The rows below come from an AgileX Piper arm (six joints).
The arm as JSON. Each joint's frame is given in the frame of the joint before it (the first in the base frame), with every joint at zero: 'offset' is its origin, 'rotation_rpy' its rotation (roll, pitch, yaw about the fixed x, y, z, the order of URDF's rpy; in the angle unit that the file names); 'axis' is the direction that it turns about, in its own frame. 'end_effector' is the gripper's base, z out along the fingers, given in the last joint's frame.
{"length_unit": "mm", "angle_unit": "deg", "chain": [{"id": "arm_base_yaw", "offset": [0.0, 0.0, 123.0], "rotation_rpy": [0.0, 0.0, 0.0], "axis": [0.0, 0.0, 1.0]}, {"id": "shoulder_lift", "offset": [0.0, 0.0, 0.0], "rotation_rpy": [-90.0, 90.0, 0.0], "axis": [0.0, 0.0, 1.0]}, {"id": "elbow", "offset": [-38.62, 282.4, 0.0], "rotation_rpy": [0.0, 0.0, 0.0], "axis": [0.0, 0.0, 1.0]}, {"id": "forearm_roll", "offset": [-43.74, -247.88, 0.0], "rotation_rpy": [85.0, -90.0, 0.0], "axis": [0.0, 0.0, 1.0]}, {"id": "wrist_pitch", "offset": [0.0, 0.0, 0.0], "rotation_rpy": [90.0, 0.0, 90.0], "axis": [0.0, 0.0, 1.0]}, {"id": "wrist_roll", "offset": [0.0, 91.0, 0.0], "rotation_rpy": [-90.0, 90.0, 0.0], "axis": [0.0, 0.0, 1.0]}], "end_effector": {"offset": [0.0, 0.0, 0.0], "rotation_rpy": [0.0, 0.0, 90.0]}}
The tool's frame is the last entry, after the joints.
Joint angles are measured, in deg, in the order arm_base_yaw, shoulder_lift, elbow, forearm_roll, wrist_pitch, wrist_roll. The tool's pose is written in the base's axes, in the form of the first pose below.
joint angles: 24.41, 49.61, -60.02, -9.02, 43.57, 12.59
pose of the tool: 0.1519 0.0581 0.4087 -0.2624 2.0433 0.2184
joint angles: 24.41, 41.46, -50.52, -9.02, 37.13, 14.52
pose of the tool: 0.1268 0.0481 0.3861 -0.2320 1.9617 0.2689
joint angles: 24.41, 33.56, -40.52, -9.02, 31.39, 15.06
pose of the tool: 0.1055 0.0397 0.3551 -0.2289 1.9006 0.2973
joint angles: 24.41, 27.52, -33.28, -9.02, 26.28, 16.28
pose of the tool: 0.0911 0.0344 0.3323 -0.2124 1.8369 0.3346
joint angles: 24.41, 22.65, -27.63, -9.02, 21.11, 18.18
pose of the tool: 0.0810 0.0311 0.3153 -0.1854 1.7667 0.3829
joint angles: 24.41, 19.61, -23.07, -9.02, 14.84, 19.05
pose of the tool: 0.0763 0.0306 0.3030 -0.1776 1.6872 0.4218
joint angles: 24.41, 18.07, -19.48, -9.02, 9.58, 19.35
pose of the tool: 0.0748 0.0313 0.2923 -0.1794 1.6328 0.4460
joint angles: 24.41, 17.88, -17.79, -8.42, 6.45, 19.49
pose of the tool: 0.0753 0.0325 0.2875 -0.1741 1.6069 0.4680
